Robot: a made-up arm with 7 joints.
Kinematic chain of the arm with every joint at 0, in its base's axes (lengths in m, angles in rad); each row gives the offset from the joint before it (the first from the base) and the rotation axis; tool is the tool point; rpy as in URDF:
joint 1: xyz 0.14 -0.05 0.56 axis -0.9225 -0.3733 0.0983
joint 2: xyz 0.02 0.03 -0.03 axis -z
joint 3: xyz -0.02 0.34 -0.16 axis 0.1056 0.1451 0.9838
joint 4: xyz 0.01 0 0.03 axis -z
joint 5: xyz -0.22 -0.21 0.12 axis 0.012 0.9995 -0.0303
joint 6: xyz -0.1 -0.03 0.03 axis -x
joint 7: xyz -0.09 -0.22 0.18 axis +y
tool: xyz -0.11 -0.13 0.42 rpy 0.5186 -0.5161 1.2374
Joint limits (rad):
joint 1: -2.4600..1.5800
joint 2: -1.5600..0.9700
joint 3: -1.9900..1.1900
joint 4: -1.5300..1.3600
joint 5: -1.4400..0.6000
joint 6: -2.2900..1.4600
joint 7: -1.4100..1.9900
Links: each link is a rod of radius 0.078 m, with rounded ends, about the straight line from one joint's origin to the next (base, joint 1, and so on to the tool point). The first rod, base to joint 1, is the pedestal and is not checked.
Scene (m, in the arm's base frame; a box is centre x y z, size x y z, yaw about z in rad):
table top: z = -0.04
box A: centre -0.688 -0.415 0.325 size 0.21 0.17 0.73 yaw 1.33
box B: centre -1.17 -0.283 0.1 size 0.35 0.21 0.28 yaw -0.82
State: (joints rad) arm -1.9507 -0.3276 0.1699 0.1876 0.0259 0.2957 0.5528
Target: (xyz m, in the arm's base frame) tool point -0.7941 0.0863 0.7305
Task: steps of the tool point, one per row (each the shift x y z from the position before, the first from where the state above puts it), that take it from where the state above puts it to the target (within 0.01 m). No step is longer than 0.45 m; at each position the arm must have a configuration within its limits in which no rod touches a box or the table.
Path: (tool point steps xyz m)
1: -0.1277 -0.1665 0.2882
2: 0.0362 -0.0714 0.3495
3: 0.2046 0.0447 0.3038
4: -0.4134 0.0067 -0.0894
5: -0.3586 0.1976 -0.1524
6: -0.2048 0.3565 -0.1672
7: 0.0123 0.4269 -0.1263

